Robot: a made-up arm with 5 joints.
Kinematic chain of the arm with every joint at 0, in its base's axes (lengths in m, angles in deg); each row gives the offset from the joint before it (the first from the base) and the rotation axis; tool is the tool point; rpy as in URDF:
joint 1: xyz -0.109 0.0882 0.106 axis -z
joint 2: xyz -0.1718 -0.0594 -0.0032 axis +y
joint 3: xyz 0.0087 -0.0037 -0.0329 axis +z
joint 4: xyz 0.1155 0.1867 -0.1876 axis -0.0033 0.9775 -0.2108
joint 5: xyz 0.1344 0 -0.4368 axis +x
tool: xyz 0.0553 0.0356 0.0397 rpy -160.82 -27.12 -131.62
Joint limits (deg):
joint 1: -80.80..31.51
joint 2: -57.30..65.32
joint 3: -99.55..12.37
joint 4: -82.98..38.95
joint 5: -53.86..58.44
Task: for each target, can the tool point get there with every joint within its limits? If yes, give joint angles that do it. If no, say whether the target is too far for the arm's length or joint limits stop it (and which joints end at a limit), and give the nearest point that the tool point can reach.
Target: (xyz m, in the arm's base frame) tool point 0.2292 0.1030 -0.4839
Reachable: yes | joints -48.74 -10.94 -76.06 8.82 -16.27
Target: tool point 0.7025 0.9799 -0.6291
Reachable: no: too far | nearest point 0.3201 0.4581 -0.2722 | short by 0.739 m
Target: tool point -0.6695 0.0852 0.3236
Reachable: no: joint limits stop it (at a limit: joint 1, joint 2, joint 3, joint 4) | nearest point -0.4609 0.3083 0.4189 | short by 0.320 m
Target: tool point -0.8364 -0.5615 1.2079
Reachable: no: too far | nearest point -0.2318 -0.4619 0.4386 | short by 0.984 m
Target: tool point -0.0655 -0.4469 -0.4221
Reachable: yes | joints 1.85 18.84 -79.61 -42.30 -41.18
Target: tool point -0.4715 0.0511 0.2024
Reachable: no: joint limits stop it (at a limit: joint 1, joint 2, joint 3, joint 4) | nearest point -0.4340 0.2941 0.4173 | short by 0.327 m
